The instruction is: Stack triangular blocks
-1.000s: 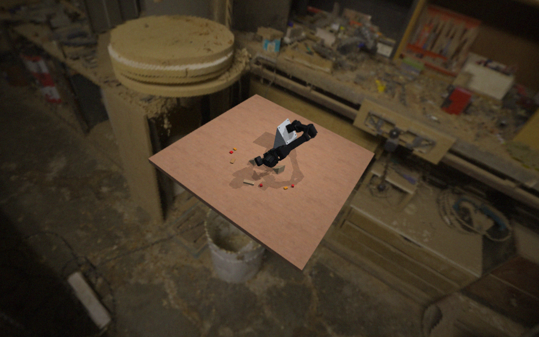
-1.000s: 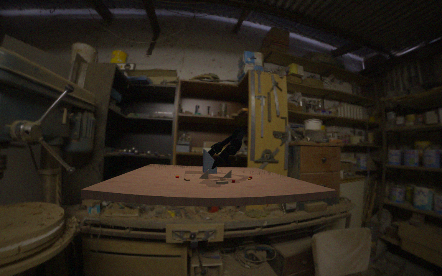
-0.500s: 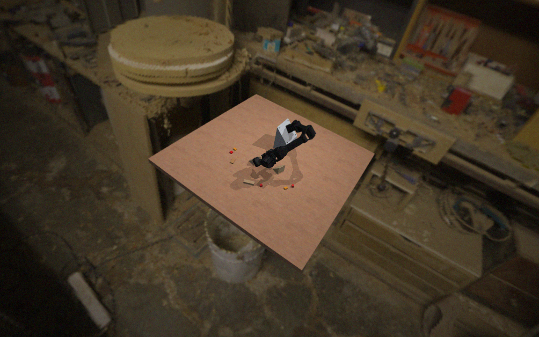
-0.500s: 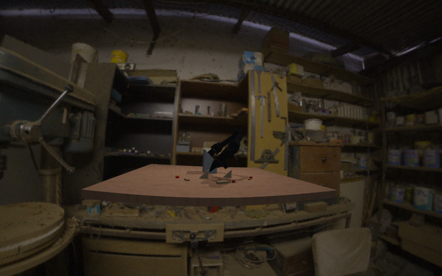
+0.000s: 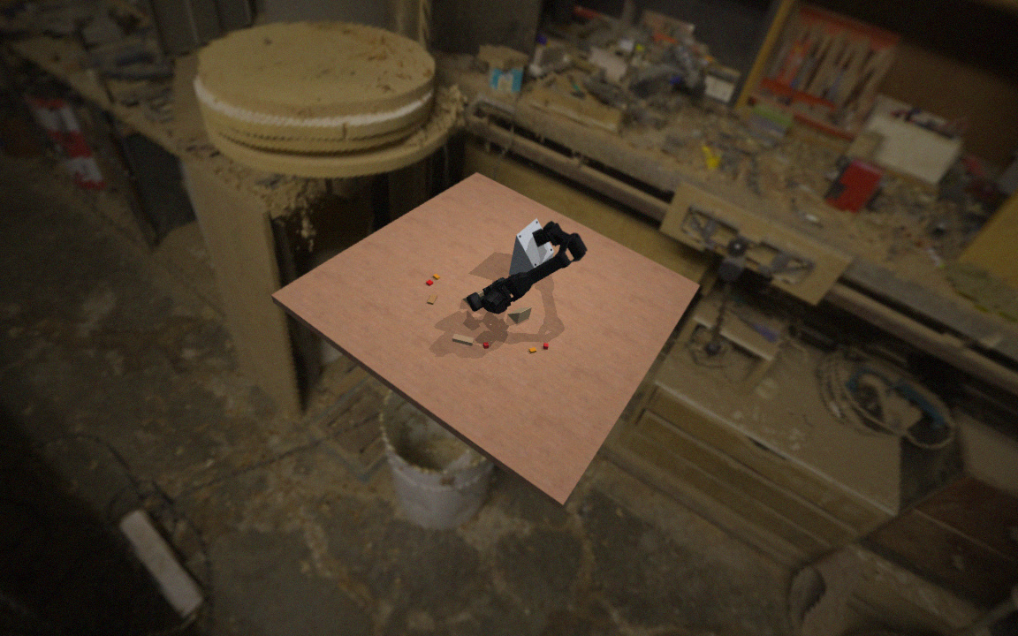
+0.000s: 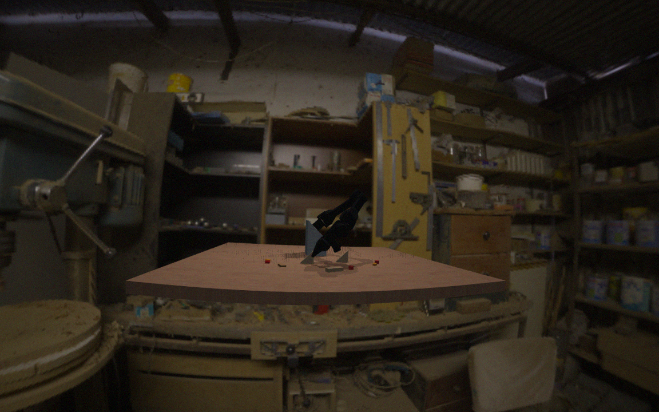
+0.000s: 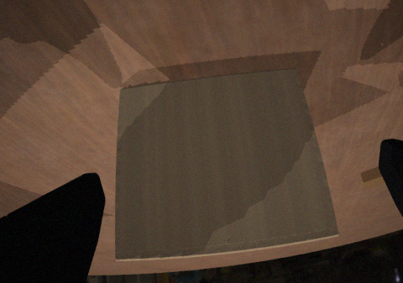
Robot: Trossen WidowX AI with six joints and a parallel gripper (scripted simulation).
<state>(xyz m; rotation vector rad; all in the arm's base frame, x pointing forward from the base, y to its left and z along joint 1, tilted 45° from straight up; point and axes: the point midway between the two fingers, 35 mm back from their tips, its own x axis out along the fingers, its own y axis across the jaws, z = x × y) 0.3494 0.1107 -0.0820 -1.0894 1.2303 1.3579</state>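
The triangular block lies 1 cm behind my gripper tip, 1 cm to the right of it and 2 cm below it. From my gripper tip the other things lie so: flat wooden slat (18 cm ahead, 9 cm to the left, 3 cm below).
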